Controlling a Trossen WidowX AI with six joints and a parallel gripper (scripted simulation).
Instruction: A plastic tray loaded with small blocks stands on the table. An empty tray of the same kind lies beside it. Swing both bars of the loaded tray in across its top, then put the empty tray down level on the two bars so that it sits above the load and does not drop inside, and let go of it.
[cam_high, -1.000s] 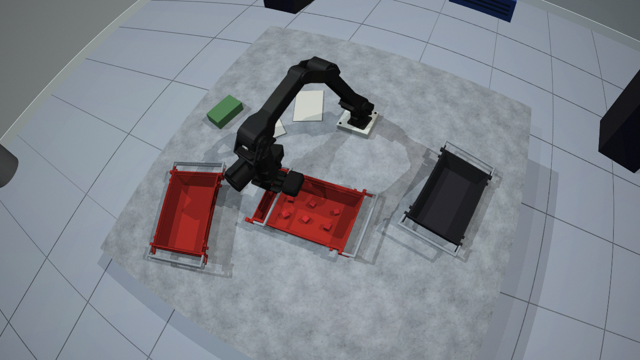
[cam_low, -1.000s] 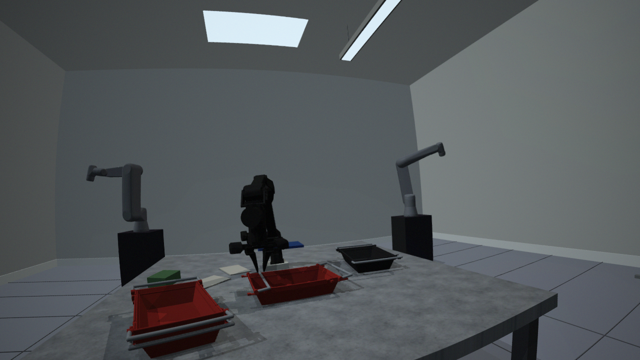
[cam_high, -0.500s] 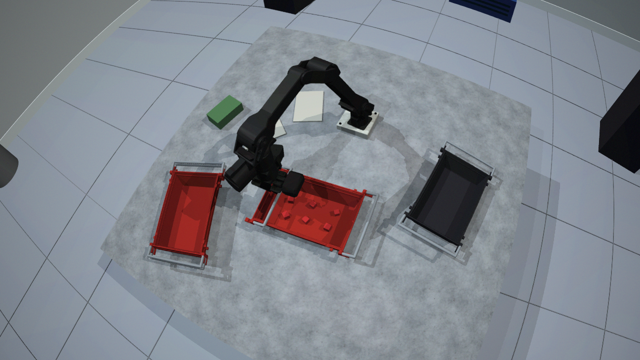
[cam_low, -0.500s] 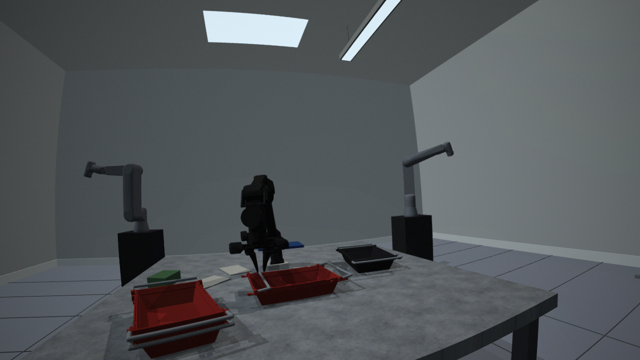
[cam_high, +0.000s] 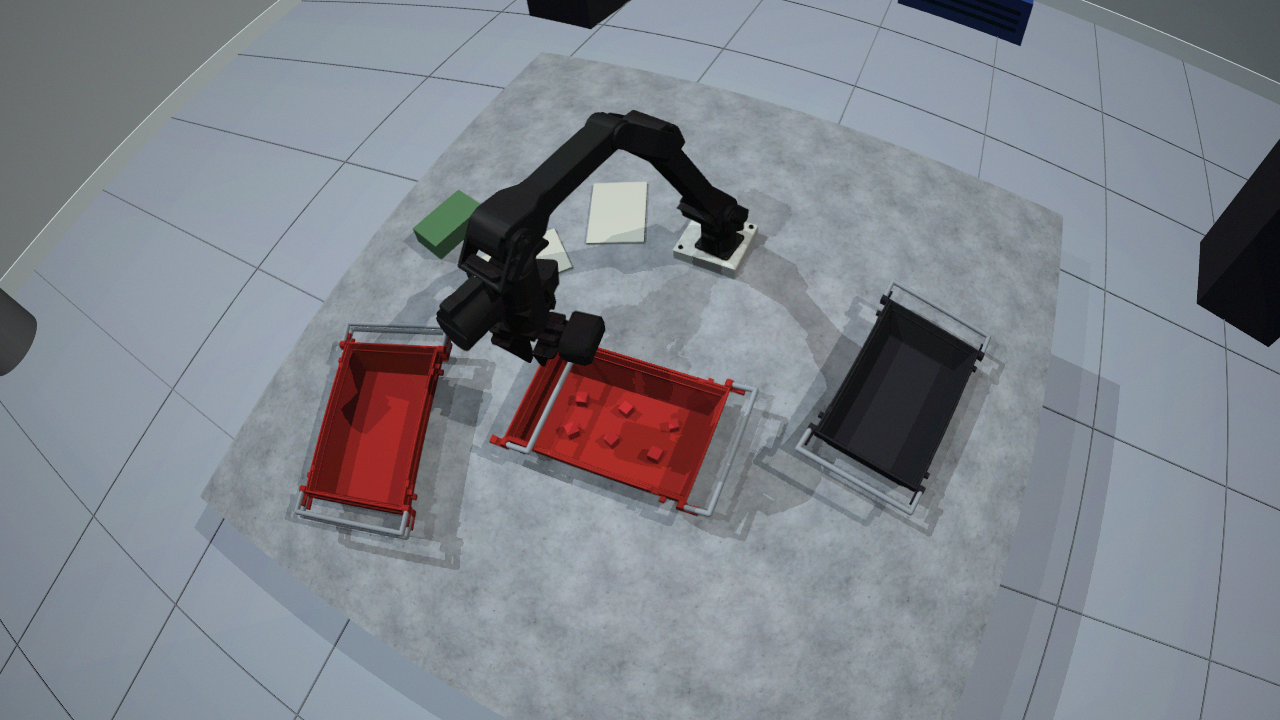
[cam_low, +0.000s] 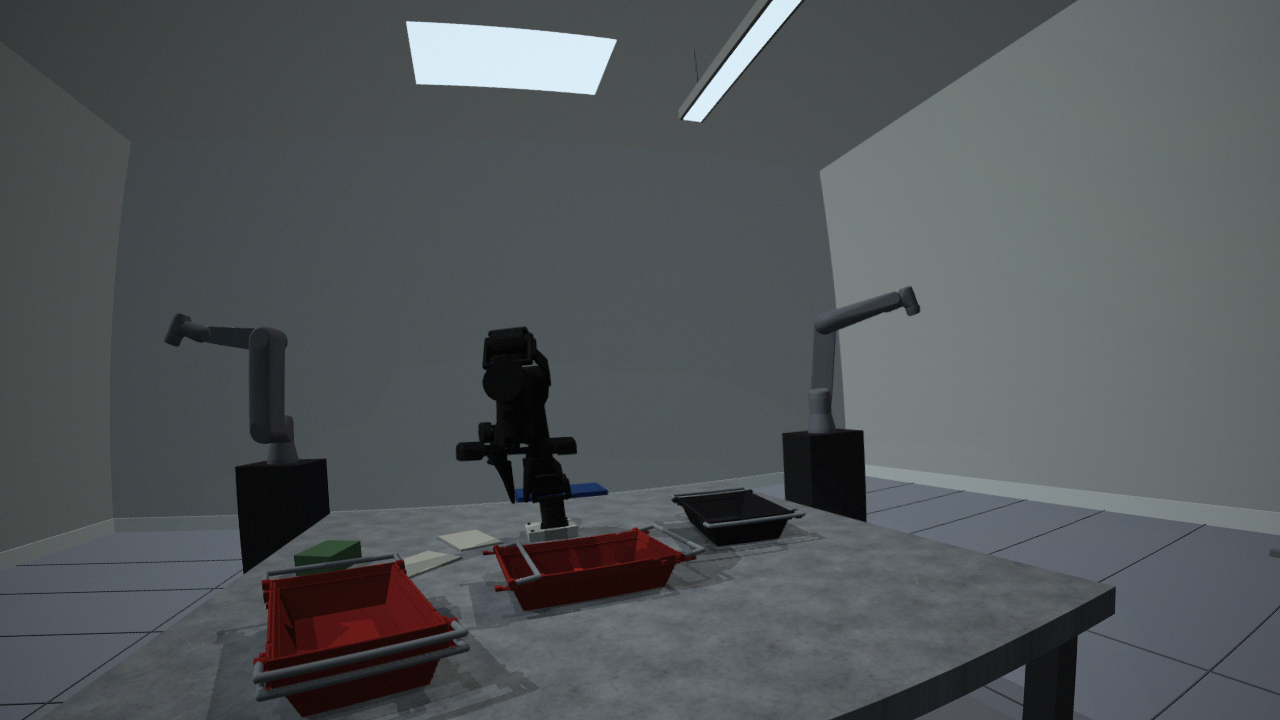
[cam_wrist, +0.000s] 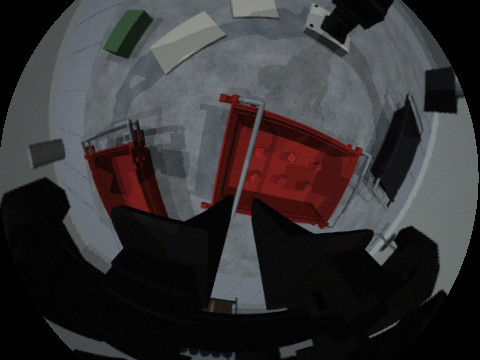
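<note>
The black tray is 280 mm behind my gripper tip, 450 mm to the left of it and 110 mm below it. Round my gripper tip: green block: 200 mm behind, 410 mm to the right, 140 mm below.
</note>
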